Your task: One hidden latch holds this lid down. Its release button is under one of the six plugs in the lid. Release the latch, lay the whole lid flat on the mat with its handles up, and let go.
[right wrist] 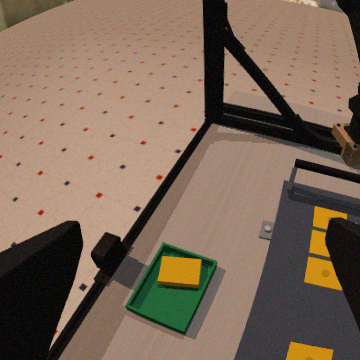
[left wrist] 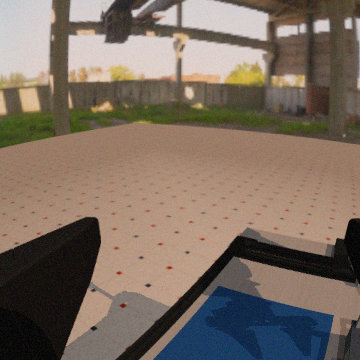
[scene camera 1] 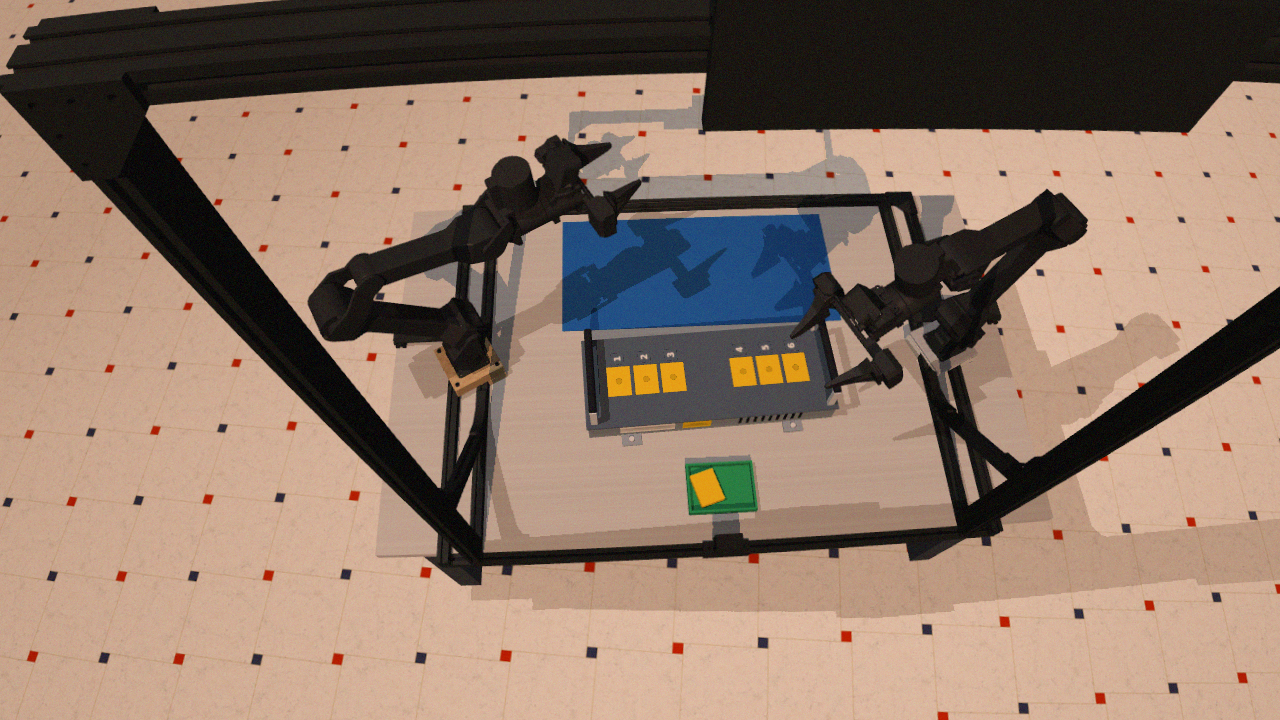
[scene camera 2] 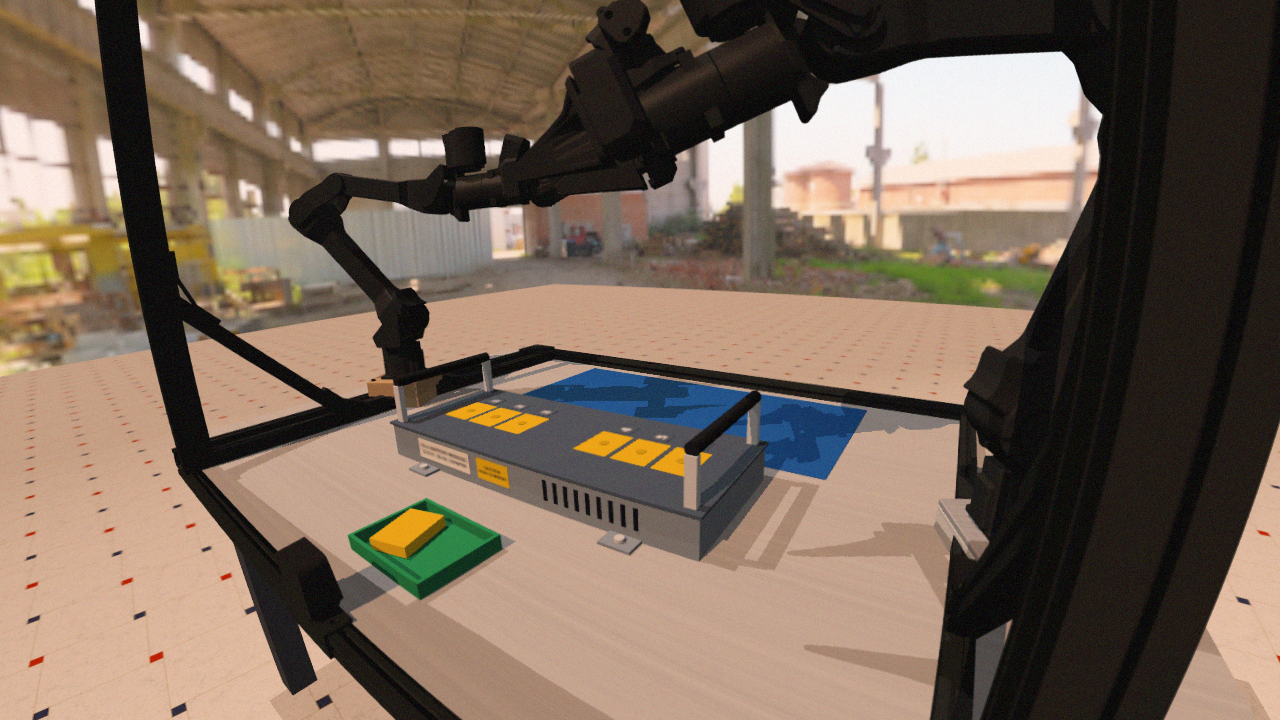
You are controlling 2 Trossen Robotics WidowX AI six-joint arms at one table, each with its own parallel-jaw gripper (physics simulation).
Labels:
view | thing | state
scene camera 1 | my left gripper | -
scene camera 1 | my right gripper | -
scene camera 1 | yellow plug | on a green tray
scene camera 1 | blue mat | -
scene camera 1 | green tray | -

